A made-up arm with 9 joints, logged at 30 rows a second.
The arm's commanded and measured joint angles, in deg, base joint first. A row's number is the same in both.
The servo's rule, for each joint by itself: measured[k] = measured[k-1] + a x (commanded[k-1-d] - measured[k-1]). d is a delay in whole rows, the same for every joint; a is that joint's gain. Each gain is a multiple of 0.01, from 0.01 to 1. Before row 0 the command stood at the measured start. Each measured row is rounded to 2 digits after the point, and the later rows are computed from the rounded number. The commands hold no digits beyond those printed.
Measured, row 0:
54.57, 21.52, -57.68, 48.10, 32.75, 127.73, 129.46, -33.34, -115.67
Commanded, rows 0 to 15:
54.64, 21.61, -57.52, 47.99, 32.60, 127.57, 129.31, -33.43, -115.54
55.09, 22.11, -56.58, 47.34, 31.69, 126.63, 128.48, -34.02, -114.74
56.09, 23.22, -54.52, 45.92, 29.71, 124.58, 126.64, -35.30, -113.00
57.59, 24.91, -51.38, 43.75, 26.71, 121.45, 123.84, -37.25, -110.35
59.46, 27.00, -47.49, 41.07, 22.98, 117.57, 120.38, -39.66, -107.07
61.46, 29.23, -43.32, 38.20, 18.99, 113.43, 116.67, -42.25, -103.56
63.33, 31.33, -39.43, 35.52, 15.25, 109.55, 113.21, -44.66, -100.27
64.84, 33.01, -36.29, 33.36, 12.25, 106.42, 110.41, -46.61, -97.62
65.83, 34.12, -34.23, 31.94, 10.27, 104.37, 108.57, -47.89, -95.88
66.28, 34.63, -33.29, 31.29, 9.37, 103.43, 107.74, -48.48, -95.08
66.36, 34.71, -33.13, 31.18, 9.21, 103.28, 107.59, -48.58, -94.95
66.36, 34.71, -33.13, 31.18, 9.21, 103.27, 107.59, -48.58, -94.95
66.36, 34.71, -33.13, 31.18, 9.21, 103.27, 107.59, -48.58, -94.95
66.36, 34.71, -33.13, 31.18, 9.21, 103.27, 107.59, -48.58, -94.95
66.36, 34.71, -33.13, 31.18, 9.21, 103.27, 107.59, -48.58, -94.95
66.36, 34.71, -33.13, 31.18, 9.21, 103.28, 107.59, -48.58, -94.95
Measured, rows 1 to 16:
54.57, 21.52, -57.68, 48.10, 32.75, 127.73, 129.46, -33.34, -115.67
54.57, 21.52, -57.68, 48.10, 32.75, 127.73, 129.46, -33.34, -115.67
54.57, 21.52, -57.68, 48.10, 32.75, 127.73, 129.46, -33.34, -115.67
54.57, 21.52, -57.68, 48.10, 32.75, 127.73, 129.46, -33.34, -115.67
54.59, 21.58, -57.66, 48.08, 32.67, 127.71, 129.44, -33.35, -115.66
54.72, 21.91, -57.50, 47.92, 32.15, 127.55, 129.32, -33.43, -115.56
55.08, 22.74, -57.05, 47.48, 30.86, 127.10, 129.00, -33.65, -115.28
55.73, 24.11, -56.20, 46.66, 28.66, 126.25, 128.38, -34.08, -114.74
56.70, 25.93, -54.89, 45.43, 25.65, 124.95, 127.42, -34.75, -113.90
57.94, 28.01, -53.15, 43.84, 22.12, 123.22, 126.13, -35.65, -112.76
59.34, 30.10, -51.09, 42.01, 18.48, 121.17, 124.58, -36.73, -111.39
60.77, 31.93, -48.87, 40.11, 15.18, 118.96, 122.88, -37.92, -109.88
62.09, 33.31, -46.67, 38.31, 12.58, 116.77, 121.16, -39.12, -108.34
63.18, 34.14, -44.66, 36.77, 10.88, 114.77, 119.55, -40.24, -106.88
64.01, 34.50, -42.93, 35.54, 9.99, 113.05, 118.11, -41.24, -105.57
64.62, 34.63, -41.46, 34.58, 9.58, 111.58, 116.85, -42.12, -104.40
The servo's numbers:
d 4
a 0.26 0.63 0.15 0.22 0.53 0.15 0.12 0.12 0.11

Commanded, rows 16 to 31:
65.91, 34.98, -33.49, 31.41, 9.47, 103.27, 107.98, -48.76, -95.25
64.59, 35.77, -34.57, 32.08, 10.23, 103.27, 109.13, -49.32, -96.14
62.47, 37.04, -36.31, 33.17, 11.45, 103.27, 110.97, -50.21, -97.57
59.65, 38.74, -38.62, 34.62, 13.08, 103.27, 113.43, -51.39, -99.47
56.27, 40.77, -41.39, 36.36, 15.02, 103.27, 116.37, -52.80, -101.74
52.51, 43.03, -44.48, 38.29, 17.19, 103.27, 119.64, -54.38, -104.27
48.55, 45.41, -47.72, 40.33, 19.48, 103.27, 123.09, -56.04, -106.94
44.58, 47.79, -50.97, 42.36, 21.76, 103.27, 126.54, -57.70, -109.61
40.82, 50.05, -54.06, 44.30, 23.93, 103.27, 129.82, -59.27, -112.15
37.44, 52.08, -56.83, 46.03, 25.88, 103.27, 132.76, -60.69, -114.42
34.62, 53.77, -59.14, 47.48, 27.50, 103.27, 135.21, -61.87, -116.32
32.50, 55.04, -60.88, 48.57, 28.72, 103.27, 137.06, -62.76, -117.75
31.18, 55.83, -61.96, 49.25, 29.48, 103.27, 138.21, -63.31, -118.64
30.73, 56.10, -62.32, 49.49, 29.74, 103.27, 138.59, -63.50, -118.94
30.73, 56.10, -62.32, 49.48, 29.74, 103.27, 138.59, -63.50, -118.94
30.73, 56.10, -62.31, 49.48, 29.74, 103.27, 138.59, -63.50, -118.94
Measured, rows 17 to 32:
65.07, 34.68, -40.21, 33.83, 9.38, 110.33, 115.74, -42.90, -103.36
65.41, 34.70, -39.15, 33.25, 9.29, 109.27, 114.76, -43.58, -102.43
65.66, 34.71, -38.25, 32.79, 9.25, 108.37, 113.90, -44.18, -101.61
65.84, 34.71, -37.48, 32.44, 9.23, 107.61, 113.14, -44.71, -100.88
65.86, 34.88, -36.88, 32.21, 9.36, 106.96, 112.52, -45.20, -100.26
65.53, 35.44, -36.53, 32.18, 9.82, 106.41, 112.11, -45.69, -99.81
64.73, 36.45, -36.50, 32.40, 10.68, 105.94, 111.97, -46.23, -99.56
63.41, 37.89, -36.82, 32.89, 11.95, 105.54, 112.15, -46.85, -99.55
61.55, 39.70, -37.51, 33.65, 13.58, 105.20, 112.66, -47.56, -99.79
59.20, 41.80, -38.56, 34.67, 15.49, 104.91, 113.50, -48.38, -100.28
56.43, 44.07, -39.93, 35.92, 17.60, 104.66, 114.65, -49.30, -101.01
53.35, 46.41, -41.59, 37.34, 19.80, 104.45, 116.08, -50.31, -101.96
50.09, 48.70, -43.46, 38.87, 21.99, 104.27, 117.73, -51.39, -103.08
46.80, 50.83, -45.47, 40.45, 24.05, 104.12, 119.53, -52.51, -104.33
43.63, 52.68, -47.52, 42.00, 25.88, 103.99, 121.41, -53.63, -105.65
40.74, 54.17, -49.52, 43.45, 27.39, 103.88, 123.29, -54.73, -106.98

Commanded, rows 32 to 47:
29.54, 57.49, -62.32, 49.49, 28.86, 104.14, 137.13, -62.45, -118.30
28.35, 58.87, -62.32, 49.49, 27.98, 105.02, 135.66, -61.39, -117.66
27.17, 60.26, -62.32, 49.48, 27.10, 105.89, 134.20, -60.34, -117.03
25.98, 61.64, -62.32, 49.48, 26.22, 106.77, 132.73, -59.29, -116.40
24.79, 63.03, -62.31, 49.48, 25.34, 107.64, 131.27, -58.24, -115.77
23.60, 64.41, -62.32, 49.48, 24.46, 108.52, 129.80, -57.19, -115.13
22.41, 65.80, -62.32, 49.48, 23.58, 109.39, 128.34, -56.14, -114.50
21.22, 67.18, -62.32, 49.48, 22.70, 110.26, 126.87, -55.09, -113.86
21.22, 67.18, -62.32, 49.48, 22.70, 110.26, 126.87, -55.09, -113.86
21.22, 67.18, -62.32, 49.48, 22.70, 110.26, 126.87, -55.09, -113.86
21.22, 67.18, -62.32, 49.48, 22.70, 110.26, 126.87, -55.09, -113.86
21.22, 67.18, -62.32, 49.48, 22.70, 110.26, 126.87, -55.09, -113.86
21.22, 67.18, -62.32, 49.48, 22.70, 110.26, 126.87, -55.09, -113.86
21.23, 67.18, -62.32, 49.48, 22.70, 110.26, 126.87, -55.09, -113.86
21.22, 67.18, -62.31, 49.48, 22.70, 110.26, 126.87, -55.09, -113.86
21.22, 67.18, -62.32, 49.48, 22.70, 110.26, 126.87, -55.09, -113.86
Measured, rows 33 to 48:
38.25, 55.22, -51.39, 44.73, 28.50, 103.79, 125.08, -55.76, -108.26
36.29, 55.77, -53.03, 45.78, 29.16, 103.71, 126.70, -56.69, -109.43
34.84, 55.98, -54.42, 46.59, 29.47, 103.64, 128.13, -57.51, -110.48
33.77, 56.06, -55.60, 47.23, 29.61, 103.58, 129.39, -58.23, -111.41
32.67, 56.96, -56.61, 47.73, 29.21, 103.66, 130.32, -58.74, -112.17
31.55, 58.16, -57.47, 48.12, 28.56, 103.86, 130.96, -59.06, -112.77
30.41, 59.48, -58.20, 48.42, 27.79, 104.16, 131.35, -59.21, -113.24
29.26, 60.84, -58.82, 48.65, 26.96, 104.55, 131.52, -59.22, -113.59
28.10, 62.22, -59.34, 48.83, 26.10, 105.01, 131.49, -59.10, -113.83
26.93, 63.60, -59.79, 48.97, 25.23, 105.54, 131.29, -58.87, -113.97
25.75, 64.99, -60.17, 49.08, 24.36, 106.12, 130.94, -58.54, -114.03
24.57, 66.37, -60.49, 49.17, 23.48, 106.74, 130.45, -58.13, -114.01
23.70, 66.88, -60.76, 49.24, 23.07, 107.27, 130.02, -57.77, -113.99
23.06, 67.07, -60.99, 49.29, 22.87, 107.72, 129.64, -57.45, -113.98
22.58, 67.14, -61.19, 49.33, 22.78, 108.10, 129.31, -57.17, -113.97
22.23, 67.17, -61.36, 49.36, 22.74, 108.42, 129.02, -56.92, -113.96

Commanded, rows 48 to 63:
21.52, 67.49, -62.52, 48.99, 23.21, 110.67, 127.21, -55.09, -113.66
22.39, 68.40, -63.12, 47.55, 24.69, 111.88, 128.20, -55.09, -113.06
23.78, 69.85, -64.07, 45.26, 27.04, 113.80, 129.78, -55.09, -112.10
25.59, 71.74, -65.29, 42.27, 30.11, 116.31, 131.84, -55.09, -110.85
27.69, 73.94, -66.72, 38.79, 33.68, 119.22, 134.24, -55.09, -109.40
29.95, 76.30, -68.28, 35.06, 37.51, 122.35, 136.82, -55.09, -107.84
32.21, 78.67, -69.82, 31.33, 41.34, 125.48, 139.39, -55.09, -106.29
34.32, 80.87, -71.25, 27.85, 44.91, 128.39, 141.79, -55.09, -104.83
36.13, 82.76, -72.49, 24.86, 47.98, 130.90, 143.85, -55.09, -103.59
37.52, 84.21, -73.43, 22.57, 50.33, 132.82, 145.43, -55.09, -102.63
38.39, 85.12, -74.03, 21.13, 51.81, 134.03, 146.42, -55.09, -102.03
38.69, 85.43, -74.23, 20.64, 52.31, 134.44, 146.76, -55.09, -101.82
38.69, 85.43, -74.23, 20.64, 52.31, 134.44, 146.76, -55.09, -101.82
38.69, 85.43, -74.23, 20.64, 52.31, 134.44, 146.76, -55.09, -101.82
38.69, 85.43, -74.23, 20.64, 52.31, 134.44, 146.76, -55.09, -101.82
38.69, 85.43, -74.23, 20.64, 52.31, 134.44, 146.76, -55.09, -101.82
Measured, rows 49 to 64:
21.97, 67.18, -61.50, 49.39, 22.72, 108.70, 128.76, -56.70, -113.95
21.78, 67.18, -61.62, 49.41, 22.71, 108.93, 128.53, -56.51, -113.94
21.63, 67.18, -61.72, 49.43, 22.70, 109.13, 128.33, -56.34, -113.93
21.52, 67.18, -61.81, 49.44, 22.70, 109.30, 128.15, -56.19, -113.92
21.52, 67.38, -61.92, 49.34, 22.97, 109.51, 128.04, -56.06, -113.89
21.75, 68.02, -62.10, 48.95, 23.88, 109.87, 128.06, -55.94, -113.80
22.28, 69.17, -62.40, 48.14, 25.55, 110.46, 128.27, -55.84, -113.61
23.14, 70.79, -62.83, 46.85, 27.97, 111.34, 128.70, -55.75, -113.31
24.32, 72.77, -63.41, 45.08, 31.00, 112.52, 129.36, -55.67, -112.88
25.78, 74.99, -64.14, 42.88, 34.45, 113.99, 130.26, -55.60, -112.33
27.45, 77.31, -64.99, 40.34, 38.10, 115.71, 131.36, -55.54, -111.67
29.24, 79.55, -65.93, 37.59, 41.71, 117.61, 132.61, -55.49, -110.92
31.03, 81.57, -66.91, 34.79, 45.03, 119.60, 133.96, -55.44, -110.11
32.72, 83.23, -67.89, 32.10, 47.84, 121.58, 135.34, -55.40, -109.29
34.19, 84.42, -68.81, 29.69, 49.94, 123.45, 136.67, -55.36, -108.49
35.36, 85.06, -69.62, 27.70, 51.20, 125.10, 137.88, -55.33, -107.76

